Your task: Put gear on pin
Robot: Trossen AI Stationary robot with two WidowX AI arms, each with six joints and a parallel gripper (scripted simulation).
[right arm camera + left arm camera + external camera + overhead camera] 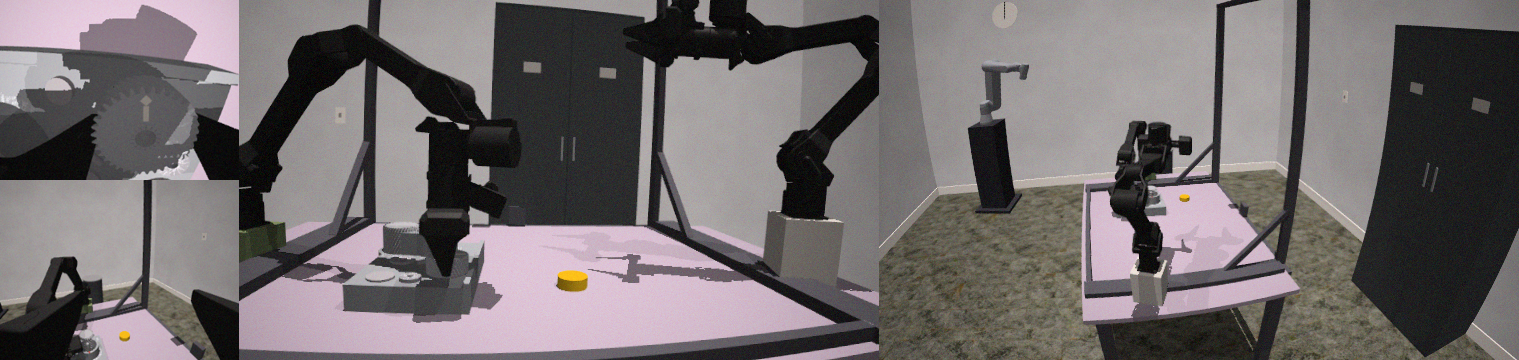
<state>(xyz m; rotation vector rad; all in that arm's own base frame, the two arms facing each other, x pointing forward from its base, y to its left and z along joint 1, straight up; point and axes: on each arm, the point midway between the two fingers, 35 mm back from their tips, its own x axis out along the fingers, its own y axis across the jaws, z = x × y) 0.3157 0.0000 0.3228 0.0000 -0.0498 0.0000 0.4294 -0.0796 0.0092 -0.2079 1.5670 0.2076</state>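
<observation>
Now: right hand 50 mm past the pin, 30 mm to the left of it and 30 mm above it. Round my right hand: gear (20 mm below).
</observation>
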